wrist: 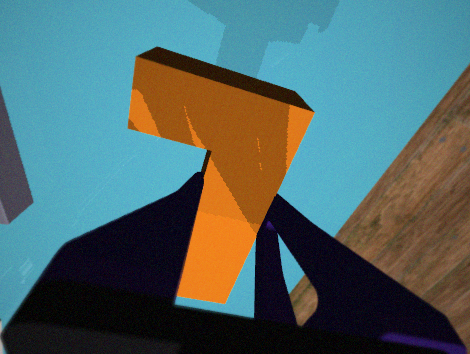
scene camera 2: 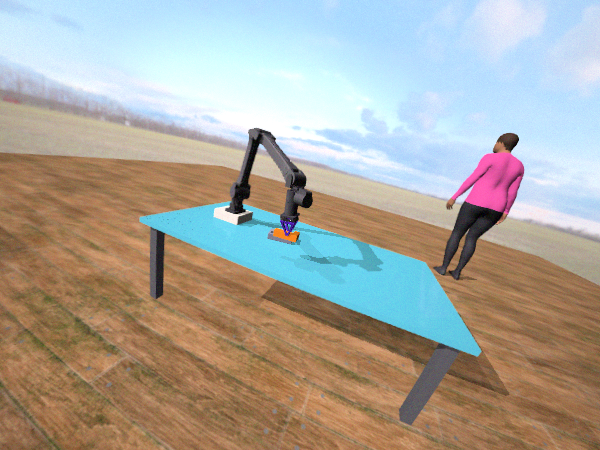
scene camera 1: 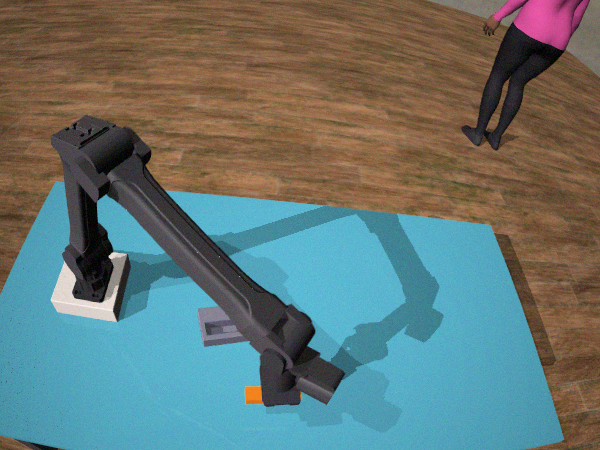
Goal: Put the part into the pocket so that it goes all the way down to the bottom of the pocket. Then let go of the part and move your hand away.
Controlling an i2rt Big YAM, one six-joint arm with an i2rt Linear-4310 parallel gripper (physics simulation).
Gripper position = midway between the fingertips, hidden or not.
Note:
The gripper (scene camera 1: 277, 394) carries an orange L-shaped block (wrist: 251, 129); nothing else touches it. Further things: a grey pocket block (scene camera 1: 216, 327).
The gripper is seen too in the wrist view (wrist: 232, 192). The grey pocket block also shows in the wrist view (wrist: 23, 199).

